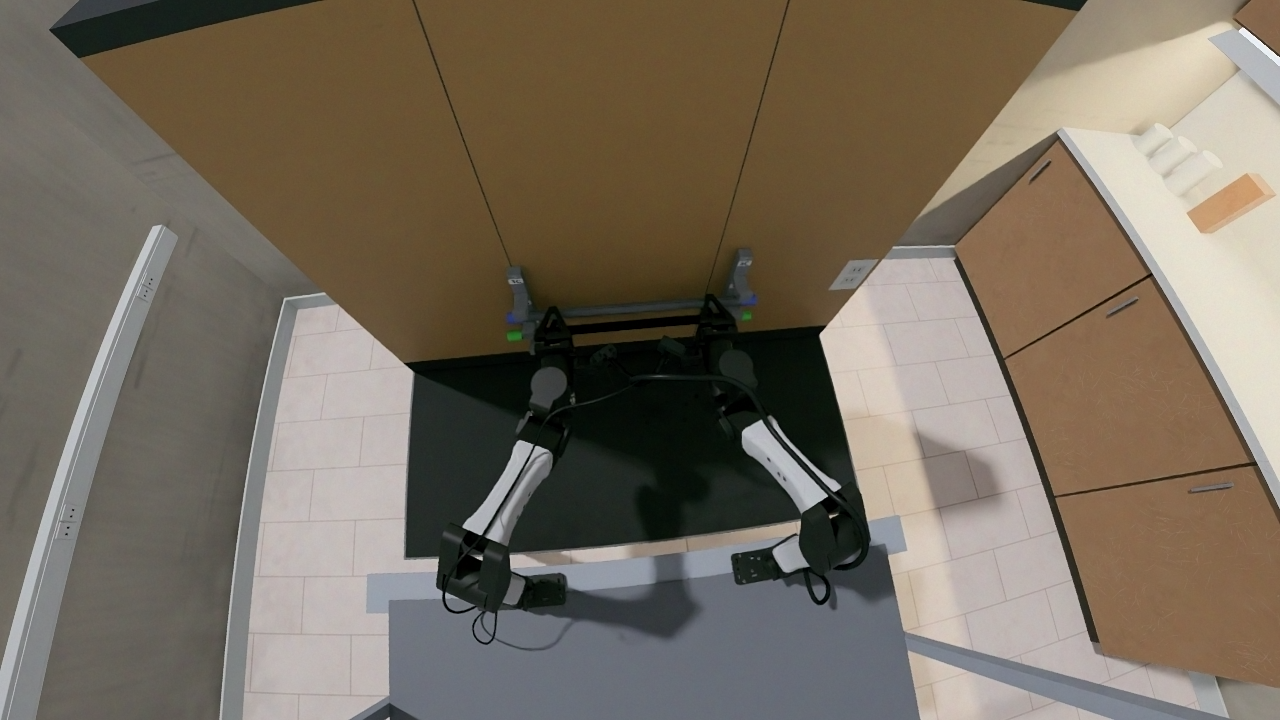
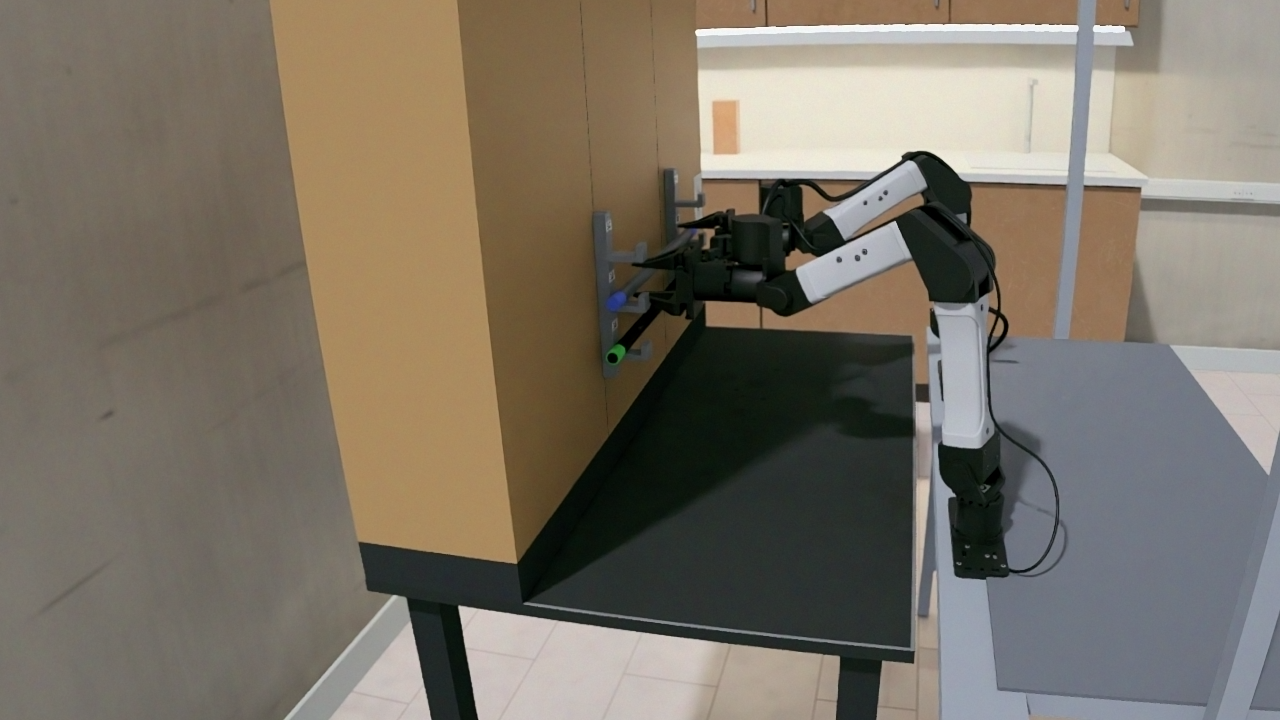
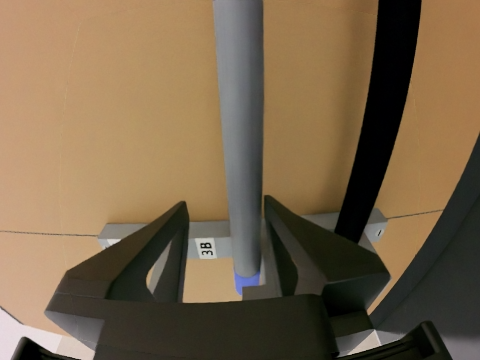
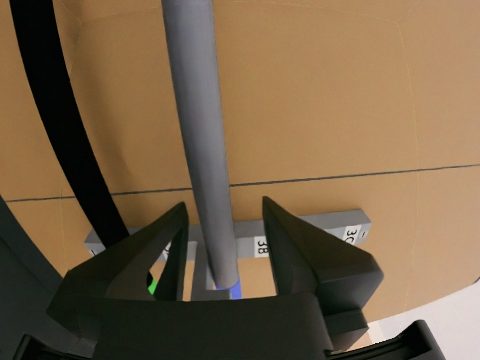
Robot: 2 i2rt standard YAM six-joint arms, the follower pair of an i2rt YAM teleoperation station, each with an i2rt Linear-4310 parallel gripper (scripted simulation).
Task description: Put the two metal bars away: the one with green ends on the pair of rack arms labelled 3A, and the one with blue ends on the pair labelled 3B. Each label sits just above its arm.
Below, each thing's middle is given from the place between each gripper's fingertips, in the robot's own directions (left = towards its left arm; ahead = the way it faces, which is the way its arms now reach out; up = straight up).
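Labels:
Counting from my right hand (image 1: 707, 300), I find the blue-ended grey bar (image 1: 665, 305) 1 cm below, 15 cm to the left and 1 cm ahead. The green-ended black bar (image 1: 690, 319) is 8 cm below that same right hand, 15 cm to the left of it and 1 cm ahead of it.
My left gripper (image 2: 633, 279) is 1 cm above the blue-ended grey bar, 15 cm to the left of it and 1 cm short of it. As for the green-ended black bar, it is 9 cm below my left hand, 15 cm to the right and 1 cm ahead.

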